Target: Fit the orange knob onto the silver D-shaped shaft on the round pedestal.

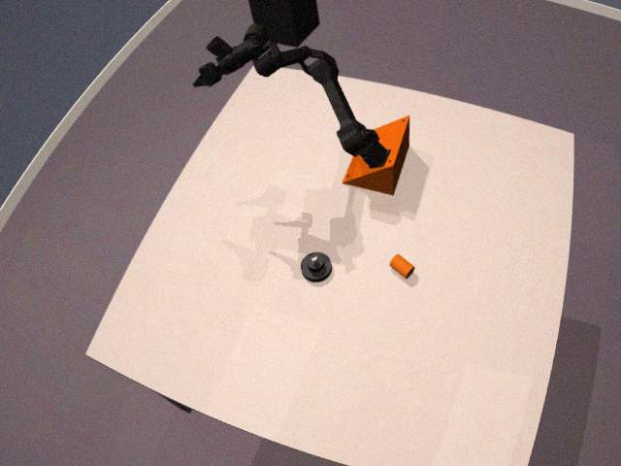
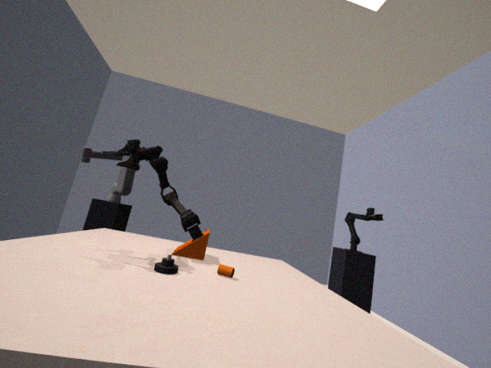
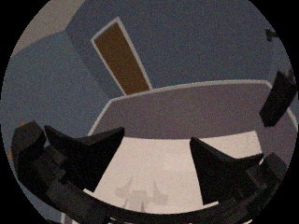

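The orange knob is 630 mm to the left of my gripper tip, 380 mm below it and 110 mm ahead of it. From my gripper tip the other things lie so: black round pedestal 430 mm to the left, 370 mm below, 210 mm ahead.
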